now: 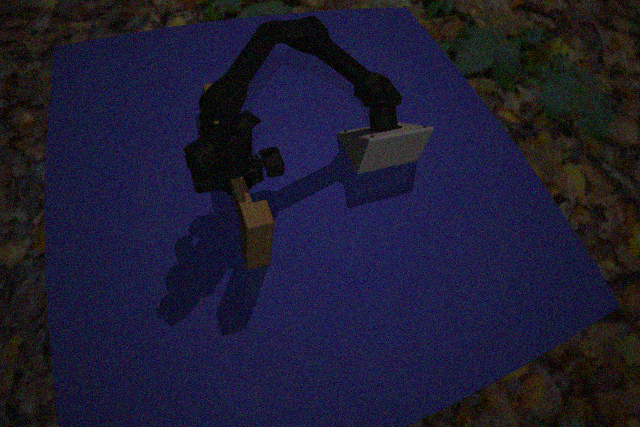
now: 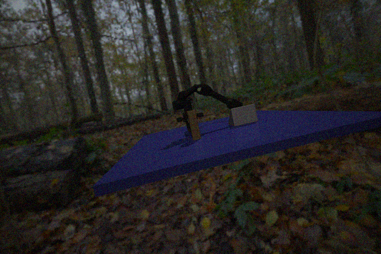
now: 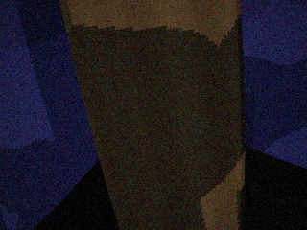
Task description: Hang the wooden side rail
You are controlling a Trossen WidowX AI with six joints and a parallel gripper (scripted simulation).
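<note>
Right now my gripper tip is 2 cm short of the wooden headboard post, 14 cm to the right of it and 4 cm below it.
</note>
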